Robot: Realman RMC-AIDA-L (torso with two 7-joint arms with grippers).
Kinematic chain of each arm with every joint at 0, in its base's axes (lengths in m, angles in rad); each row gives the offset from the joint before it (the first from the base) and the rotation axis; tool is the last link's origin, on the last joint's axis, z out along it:
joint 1: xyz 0 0 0.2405 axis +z
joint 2: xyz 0 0 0 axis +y
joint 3: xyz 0 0 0.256 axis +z
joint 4: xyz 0 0 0 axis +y
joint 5: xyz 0 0 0.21 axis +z
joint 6: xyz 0 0 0 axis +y
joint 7: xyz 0 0 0.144 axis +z
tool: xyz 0 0 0
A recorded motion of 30 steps. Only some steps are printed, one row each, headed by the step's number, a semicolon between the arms.
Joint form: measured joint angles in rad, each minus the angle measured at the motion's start. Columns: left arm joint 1, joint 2, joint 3, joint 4, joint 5, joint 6, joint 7; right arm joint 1, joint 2, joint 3, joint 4, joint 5, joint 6, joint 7.
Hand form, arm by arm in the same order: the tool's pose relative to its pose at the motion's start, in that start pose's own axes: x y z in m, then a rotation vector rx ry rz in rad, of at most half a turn. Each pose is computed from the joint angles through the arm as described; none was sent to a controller.
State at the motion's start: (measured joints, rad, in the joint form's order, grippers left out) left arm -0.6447 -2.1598 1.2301 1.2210 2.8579 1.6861 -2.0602; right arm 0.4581 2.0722 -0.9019 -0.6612 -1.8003 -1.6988 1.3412
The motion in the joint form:
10: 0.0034 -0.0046 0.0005 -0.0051 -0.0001 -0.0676 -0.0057; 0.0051 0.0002 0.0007 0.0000 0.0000 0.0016 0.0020
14: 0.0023 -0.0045 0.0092 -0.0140 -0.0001 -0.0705 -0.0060; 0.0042 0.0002 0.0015 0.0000 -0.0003 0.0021 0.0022
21: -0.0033 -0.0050 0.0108 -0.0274 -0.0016 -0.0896 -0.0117; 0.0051 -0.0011 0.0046 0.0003 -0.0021 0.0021 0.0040
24: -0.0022 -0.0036 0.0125 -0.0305 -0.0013 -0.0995 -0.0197; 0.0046 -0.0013 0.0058 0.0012 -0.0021 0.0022 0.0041
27: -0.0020 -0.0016 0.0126 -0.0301 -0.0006 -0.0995 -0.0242; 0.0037 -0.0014 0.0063 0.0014 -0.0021 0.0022 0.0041
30: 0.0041 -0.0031 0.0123 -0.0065 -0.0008 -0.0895 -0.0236; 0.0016 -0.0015 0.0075 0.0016 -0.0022 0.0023 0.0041
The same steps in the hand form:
10: 0.0043 -0.0065 0.0023 0.0499 0.0313 -0.0081; -0.0015 -0.0009 0.0010 -0.0009 -0.0001 -0.0021
14: 0.0048 -0.0055 0.0044 0.0451 0.0247 -0.0025; -0.0012 -0.0009 0.0007 0.0006 -0.0002 -0.0011
21: 0.0071 -0.0070 0.0061 0.0522 0.0304 -0.0057; -0.0015 -0.0014 0.0001 0.0028 0.0004 0.0001
24: 0.0068 -0.0082 0.0067 0.0587 0.0318 -0.0144; -0.0013 -0.0015 -0.0002 0.0040 -0.0004 0.0015
27: 0.0061 -0.0089 0.0063 0.0608 0.0302 -0.0195; -0.0010 -0.0014 -0.0005 0.0049 -0.0007 0.0024
30: 0.0062 -0.0084 0.0029 0.0677 0.0354 -0.0171; -0.0004 -0.0013 -0.0011 0.0072 -0.0014 0.0043

